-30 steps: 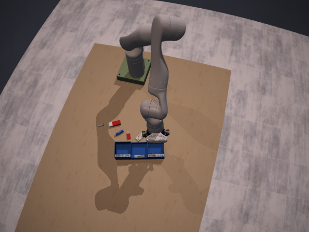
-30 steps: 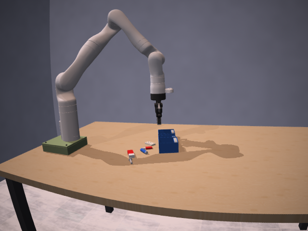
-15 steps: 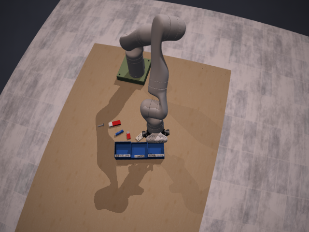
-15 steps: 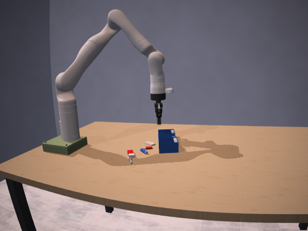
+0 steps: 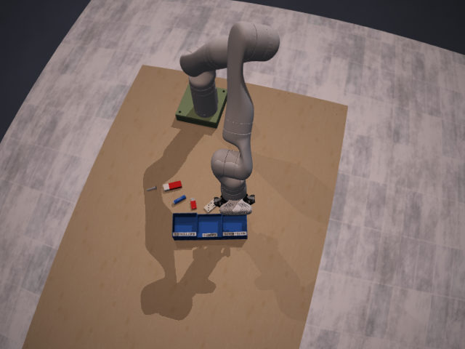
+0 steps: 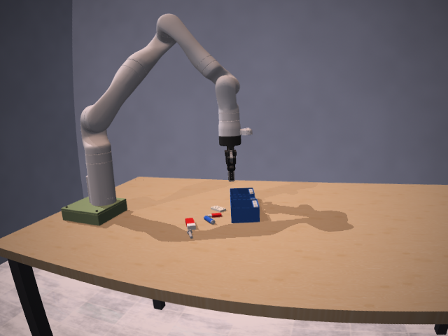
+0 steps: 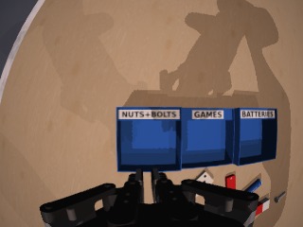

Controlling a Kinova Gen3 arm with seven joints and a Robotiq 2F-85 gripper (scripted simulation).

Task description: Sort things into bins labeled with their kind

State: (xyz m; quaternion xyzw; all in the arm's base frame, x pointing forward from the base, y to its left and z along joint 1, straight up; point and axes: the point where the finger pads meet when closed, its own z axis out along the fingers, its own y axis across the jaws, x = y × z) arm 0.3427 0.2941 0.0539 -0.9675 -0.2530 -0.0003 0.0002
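My hand is 21 cm to the left of the blue battery, 9 cm above it and 3 cm short of it. Round my hand: white domino 10 cm to the right, 9 cm below; then blue bin row 7 cm below, 7 cm ahead, 6 cm to the right; then red object 16 cm to the right, 9 cm below, 2 cm ahead.
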